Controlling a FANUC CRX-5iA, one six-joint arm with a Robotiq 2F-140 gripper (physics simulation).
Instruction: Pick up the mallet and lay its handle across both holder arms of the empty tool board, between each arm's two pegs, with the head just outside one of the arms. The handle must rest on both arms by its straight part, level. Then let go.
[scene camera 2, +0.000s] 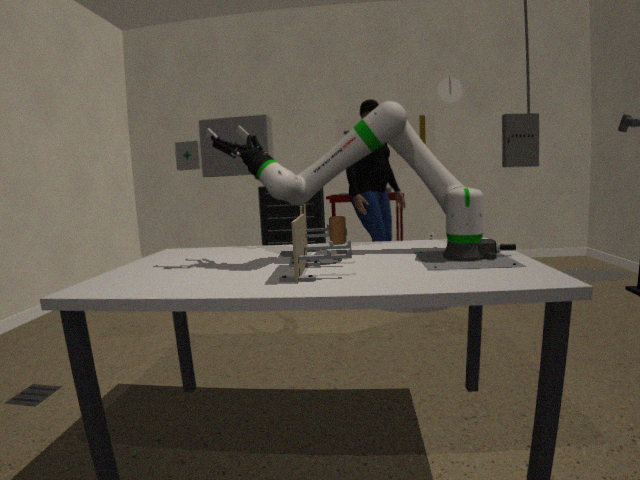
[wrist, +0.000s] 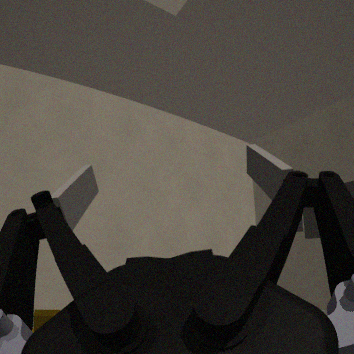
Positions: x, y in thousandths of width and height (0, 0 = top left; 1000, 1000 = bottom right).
Note:
I see my gripper (scene camera 2: 349, 272) and an upright tool board (scene camera 2: 470, 547).
My gripper also shows in the wrist view (wrist: 479, 476).

